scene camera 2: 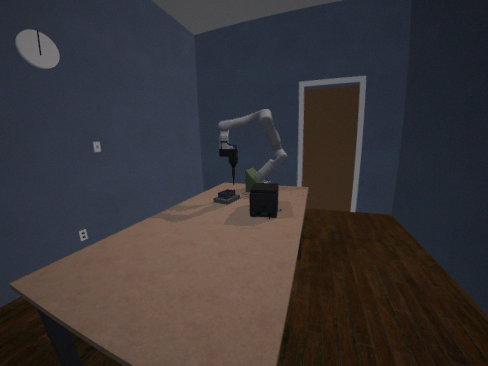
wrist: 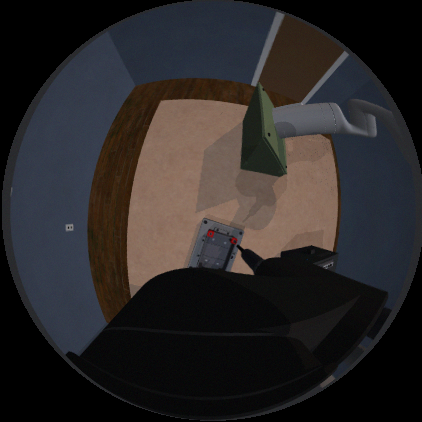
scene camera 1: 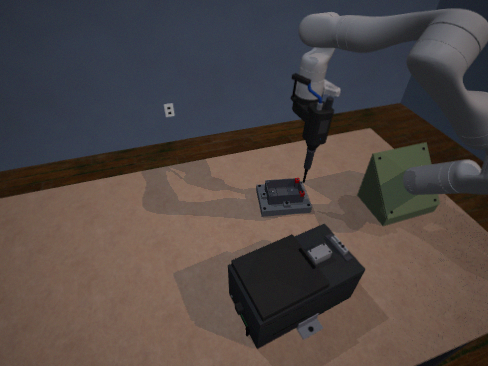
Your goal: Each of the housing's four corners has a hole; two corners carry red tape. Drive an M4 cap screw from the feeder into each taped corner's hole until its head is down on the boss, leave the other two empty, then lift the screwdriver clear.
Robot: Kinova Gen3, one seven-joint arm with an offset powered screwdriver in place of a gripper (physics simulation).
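Pixels of known places: hand, tool point: [scene camera 2: 233, 184] [wrist: 237, 245] [scene camera 1: 303, 182]; arm's base, link origin: [scene camera 2: 258, 177] [wrist: 276, 124] [scene camera 1: 414, 180].
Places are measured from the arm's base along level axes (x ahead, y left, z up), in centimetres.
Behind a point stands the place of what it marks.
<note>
The dark grey housing [scene camera 1: 284, 198] {x 40.4, y -15.2, z -5.4 cm} [scene camera 2: 226, 194] {x 44.8, y -16.9, z -4.4 cm} [wrist: 213, 251] {x 38.5, y -19.3, z -7.7 cm} sits on a grey base plate [scene camera 1: 272, 212] {x 45.2, y -14.2, z -9.0 cm}. Red tape marks two corners on its robot-side end: the wall-side corner [scene camera 1: 297, 180] {x 32.7, y -19.7, z -4.0 cm} [wrist: 210, 234] {x 32.7, y -20.2, z -3.9 cm} and the feeder-side corner [scene camera 1: 302, 193] {x 34.6, y -13.6, z -3.9 cm} [wrist: 234, 241] {x 34.5, y -14.0, z -3.1 cm}. My screwdriver [scene camera 1: 304, 181] {x 34.6, y -13.8, z 1.3 cm} [scene camera 2: 233, 183] {x 34.9, y -14.2, z 1.7 cm} [wrist: 238, 245] {x 34.2, y -14.2, z 1.9 cm} points down, its tip apart from and above the housing, close to the feeder-side taped corner in the wrist view. Whether the tip carries a screw, and whether the taped holes hold screws, is too small to tell. The black feeder [scene camera 1: 280, 275] {x 60.0, y 14.0, z 5.8 cm} [scene camera 2: 264, 201] {x 69.0, y 14.1, z -0.6 cm} [wrist: 309, 253] {x 40.3, y 11.2, z -2.1 cm} stands beside the housing.
A green wedge-shaped mount [scene camera 1: 400, 185] {x 5.8, y -0.5, z -0.2 cm} [scene camera 2: 251, 180] {x 12.8, y -4.5, z -0.3 cm} [wrist: 259, 135] {x 10.8, y -10.1, z 6.4 cm} stands at the arm's base. A light grey block [scene camera 1: 319, 253] {x 49.0, y 13.1, z 6.2 cm} and a small rail [scene camera 1: 339, 245] {x 42.5, y 12.5, z 5.8 cm} sit on the feeder's top. A metal tab [scene camera 1: 310, 327] {x 54.3, y 22.1, z -10.4 cm} juts from the feeder's side. The wall runs behind the table.
</note>
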